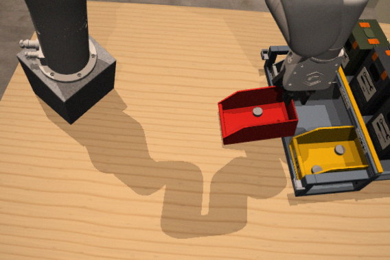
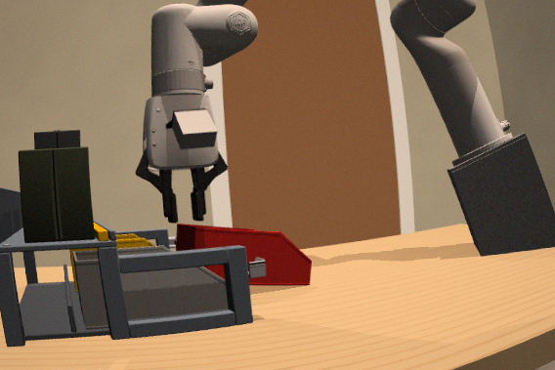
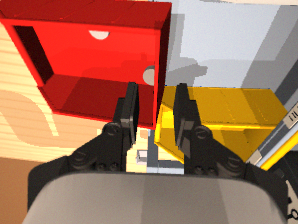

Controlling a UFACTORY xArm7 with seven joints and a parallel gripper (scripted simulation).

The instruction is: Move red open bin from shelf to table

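Now: the red open bin 80 mm behind my hand, 10 mm to the left of it and 80 mm below it. Round my hand: dark box 190 mm ahead, 100 mm to the left, 20 mm above; then yellow open bin 80 mm ahead, 120 mm to the right, 80 mm below.
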